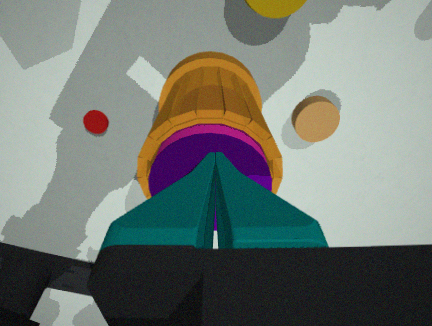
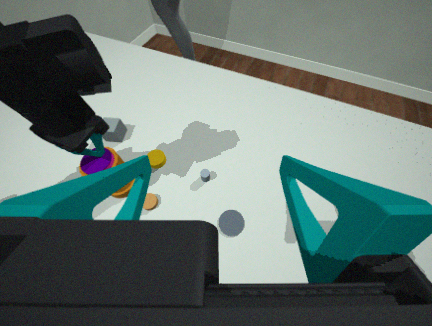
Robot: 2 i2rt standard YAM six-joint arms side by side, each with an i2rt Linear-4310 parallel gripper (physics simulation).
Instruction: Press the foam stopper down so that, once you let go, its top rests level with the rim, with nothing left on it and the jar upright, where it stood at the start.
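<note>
The orange jar [image 1: 205,95] [image 2: 125,190] stands upright on the table. The foam stopper [image 1: 175,160] [image 2: 96,162], with a purple top and magenta side, sits in its mouth. A thin magenta band shows above the rim at the far side, so its top stands a little above the rim. My left gripper [image 1: 215,163] [image 2: 102,154] is shut and empty, its tips over the stopper's top and seemingly touching it; the fingers hide the near part. My right gripper [image 2: 215,162] is open and empty, above the table and away from the jar.
Around the jar are a yellow disc [image 1: 276,6] [image 2: 157,158], a tan disc [image 1: 317,120] [image 2: 150,201], a red disc [image 1: 95,122] and a grey block [image 2: 115,130]. A small grey cylinder [image 2: 205,175] and a grey disc [image 2: 231,223] lie farther off.
</note>
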